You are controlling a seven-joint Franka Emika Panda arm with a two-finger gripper.
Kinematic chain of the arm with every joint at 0, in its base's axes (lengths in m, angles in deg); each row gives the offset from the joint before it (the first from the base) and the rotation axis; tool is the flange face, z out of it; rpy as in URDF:
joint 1: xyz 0 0 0.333 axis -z
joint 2: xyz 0 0 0 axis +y
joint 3: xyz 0 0 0.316 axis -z
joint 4: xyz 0.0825 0 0 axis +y
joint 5: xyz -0.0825 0 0.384 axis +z
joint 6: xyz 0 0 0 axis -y
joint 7: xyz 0.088 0 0 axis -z
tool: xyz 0 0 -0.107 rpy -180 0 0
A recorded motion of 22 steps. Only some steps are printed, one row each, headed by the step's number.
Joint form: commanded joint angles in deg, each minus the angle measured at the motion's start. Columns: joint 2, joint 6, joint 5, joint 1, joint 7, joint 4, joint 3.
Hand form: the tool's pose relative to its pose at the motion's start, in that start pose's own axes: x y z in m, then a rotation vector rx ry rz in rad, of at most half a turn. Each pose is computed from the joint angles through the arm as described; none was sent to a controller.
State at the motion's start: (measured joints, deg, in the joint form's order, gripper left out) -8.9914 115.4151 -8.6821 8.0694 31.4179 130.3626 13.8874
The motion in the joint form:
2: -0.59 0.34 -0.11 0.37 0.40 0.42 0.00
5: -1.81 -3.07 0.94 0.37 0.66 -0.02 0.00
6: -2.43 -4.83 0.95 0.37 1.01 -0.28 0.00
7: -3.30 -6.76 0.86 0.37 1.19 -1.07 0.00
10: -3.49 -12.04 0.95 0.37 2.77 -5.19 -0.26
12: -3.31 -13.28 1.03 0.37 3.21 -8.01 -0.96
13: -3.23 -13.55 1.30 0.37 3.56 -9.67 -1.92
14: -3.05 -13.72 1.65 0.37 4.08 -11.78 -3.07
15: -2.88 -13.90 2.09 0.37 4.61 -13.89 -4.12
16: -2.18 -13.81 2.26 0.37 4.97 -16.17 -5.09
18: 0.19 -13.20 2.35 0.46 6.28 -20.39 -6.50
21: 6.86 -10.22 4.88 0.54 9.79 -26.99 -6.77
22: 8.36 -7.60 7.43 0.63 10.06 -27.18 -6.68
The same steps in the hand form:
2: -0.0004 0.0040 -0.0014 0.0053 0.0064 0.0123
5: -0.0068 0.0085 -0.0092 0.0061 -0.0305 0.0265
6: -0.0098 0.0113 -0.0135 -0.0005 -0.0448 0.0336
7: -0.0118 0.0148 -0.0237 -0.0028 -0.0495 0.0386
10: -0.0096 0.0174 -0.0514 -0.0146 -0.0627 0.0716
12: -0.0066 0.0126 -0.0723 -0.0054 -0.0385 0.0747
13: -0.0069 0.0050 -0.0862 0.0062 -0.0168 0.0699
14: -0.0074 -0.0044 -0.1036 0.0227 0.0114 0.0658
15: -0.0083 -0.0131 -0.1209 0.0417 0.0378 0.0633
16: -0.0071 -0.0228 -0.1359 0.0560 0.0653 0.0577
18: 0.0004 -0.0412 -0.1549 0.0748 0.1075 0.0635
21: 0.0312 -0.0715 -0.1589 0.1322 0.1288 0.1305
22: 0.0390 -0.0805 -0.1517 0.1787 0.1216 0.1463

